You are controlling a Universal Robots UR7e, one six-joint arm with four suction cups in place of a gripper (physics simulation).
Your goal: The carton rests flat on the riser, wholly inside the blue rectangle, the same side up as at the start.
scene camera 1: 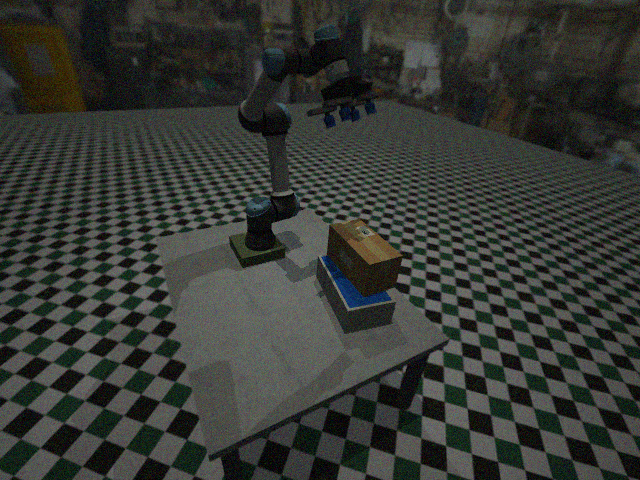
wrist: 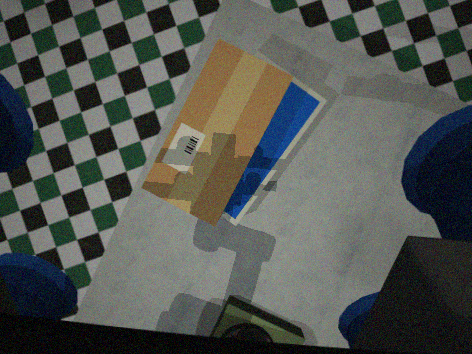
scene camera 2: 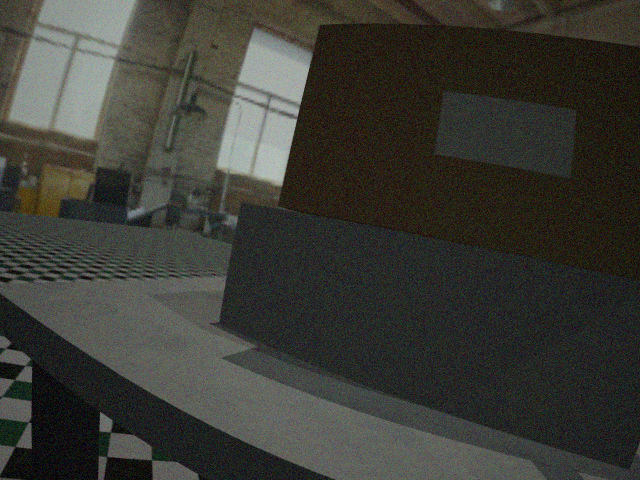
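Observation:
The brown carton rests flat on the grey riser, with its taped, labelled face up. It is shifted to one long side. The blue rectangle shows as a strip along the opposite long side, and at the near end in scene camera 1. No blue shows along the carton's other long side in the wrist view; its edge there hides the riser's rim. My suction gripper is open, holds nothing and hangs high above the table, well apart from the carton.
The arm stands on a green base block on the grey table, beside the riser. The riser stands near one table edge. The arm's shadow falls across the carton and table.

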